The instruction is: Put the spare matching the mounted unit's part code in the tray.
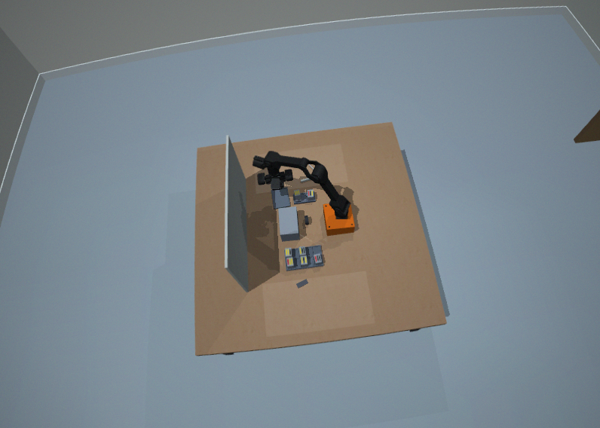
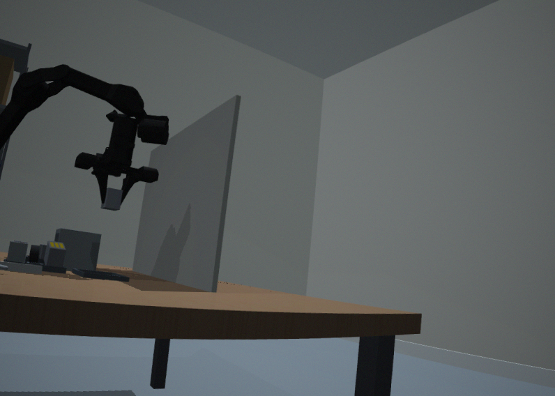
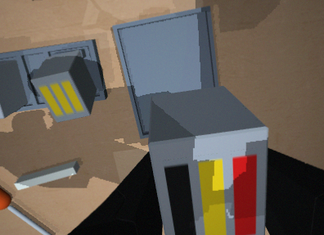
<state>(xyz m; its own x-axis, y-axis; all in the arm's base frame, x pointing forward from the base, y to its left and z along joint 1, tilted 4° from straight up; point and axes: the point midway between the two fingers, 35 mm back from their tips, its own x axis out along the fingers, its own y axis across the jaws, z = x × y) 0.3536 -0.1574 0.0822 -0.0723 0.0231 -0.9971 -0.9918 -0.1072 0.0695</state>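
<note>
My gripper tip is now 160 mm above the flat grey tray. Also, from my gripper tip: grey spare block: 20 mm above; then tall grey panel: 210 mm to the left, 200 mm ahead, 60 mm above; then grey mounted unit: 200 mm to the left, 110 mm below, 60 mm behind.
</note>
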